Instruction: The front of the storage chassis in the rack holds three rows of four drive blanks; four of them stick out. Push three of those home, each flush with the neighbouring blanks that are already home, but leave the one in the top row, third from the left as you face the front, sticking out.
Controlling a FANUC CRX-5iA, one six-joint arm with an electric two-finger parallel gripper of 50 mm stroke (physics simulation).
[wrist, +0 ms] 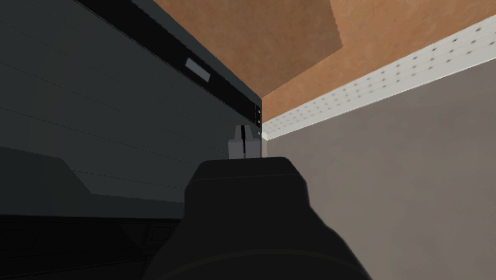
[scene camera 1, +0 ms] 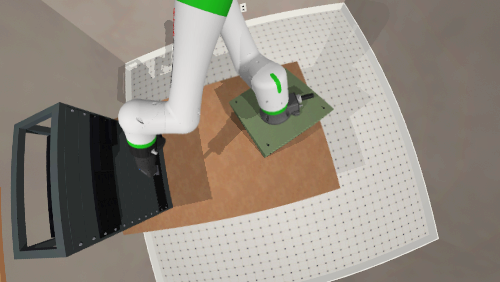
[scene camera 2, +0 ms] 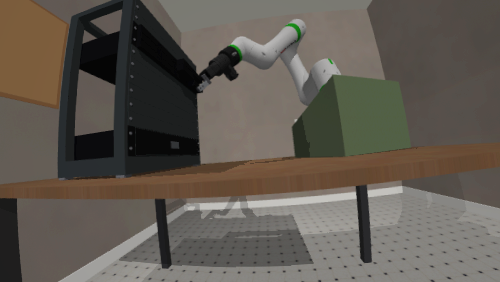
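Observation:
The storage chassis is a black band across the upper front of the dark rack. In scene camera 2 a dark drive blank sticks out from it; more jutting edges lie by the fingertips, at the far end. Single blanks and rows are too dark to tell apart, and the arm hides part of the chassis in scene camera 1. My gripper is shut and empty, tilted down, its tips close to the chassis's far end. Whether they touch a blank cannot be told.
A grey blank panel lies below the chassis, above a black unit with a small grey label. The rack stands on the brown table. The arm's base stands on a green block.

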